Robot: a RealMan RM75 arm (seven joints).
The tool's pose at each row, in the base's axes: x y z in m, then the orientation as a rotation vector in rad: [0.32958, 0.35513, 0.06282, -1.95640, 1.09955, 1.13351]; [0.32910, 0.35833, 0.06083, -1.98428, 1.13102, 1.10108]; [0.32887, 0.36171, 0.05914, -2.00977, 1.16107, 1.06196]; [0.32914, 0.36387, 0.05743, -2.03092, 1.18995, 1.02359]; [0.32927, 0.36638, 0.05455, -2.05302, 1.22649, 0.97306]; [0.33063, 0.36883, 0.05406, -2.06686, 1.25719, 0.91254]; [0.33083, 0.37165, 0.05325, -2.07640, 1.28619, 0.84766]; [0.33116, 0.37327, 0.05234, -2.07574, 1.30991, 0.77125]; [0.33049, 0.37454, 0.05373, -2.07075, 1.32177, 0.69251]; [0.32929, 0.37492, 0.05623, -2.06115, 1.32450, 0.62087]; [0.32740, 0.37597, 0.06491, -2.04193, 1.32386, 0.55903]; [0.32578, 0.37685, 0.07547, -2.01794, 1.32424, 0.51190]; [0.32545, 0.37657, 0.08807, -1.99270, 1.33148, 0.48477]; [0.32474, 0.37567, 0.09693, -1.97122, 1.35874, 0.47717]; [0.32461, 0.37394, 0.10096, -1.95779, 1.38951, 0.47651]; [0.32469, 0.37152, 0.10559, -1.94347, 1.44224, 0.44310]
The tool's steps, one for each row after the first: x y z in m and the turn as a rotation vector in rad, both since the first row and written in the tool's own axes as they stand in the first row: [0.00051, -0.00086, 0.00366, 0.00111, 0.04154, 0.00865]; [0.00077, -0.00206, 0.00725, 0.00689, 0.08398, 0.01419]; [0.00161, -0.00312, 0.00966, 0.01451, 0.12328, 0.01973]; [0.00333, -0.00411, 0.01292, 0.02753, 0.17142, 0.02668]; [0.00330, -0.00640, 0.01462, 0.05065, 0.21756, 0.02672]; [0.00309, -0.00780, 0.01720, 0.07804, 0.26330, 0.02481]; [0.00343, -0.00875, 0.01879, 0.11772, 0.30779, 0.01613]; [0.00155, -0.00889, 0.01946, 0.16072, 0.34788, -0.00116]; [-0.00116, -0.00826, 0.01912, 0.20290, 0.37982, -0.02219]; [-0.00981, -0.00795, 0.01686, 0.24721, 0.40144, -0.04193]; [-0.01999, -0.00799, 0.01352, 0.28794, 0.41393, -0.05584]; [-0.03122, -0.00883, 0.00785, 0.32008, 0.41800, -0.05796]; [-0.03901, -0.00867, 0.00347, 0.33958, 0.42108, -0.03852]; [-0.04203, -0.00816, 0.00033, 0.34918, 0.42603, -0.01440]; [-0.04529, -0.00757, -0.00371, 0.37309, 0.45692, 0.01695]
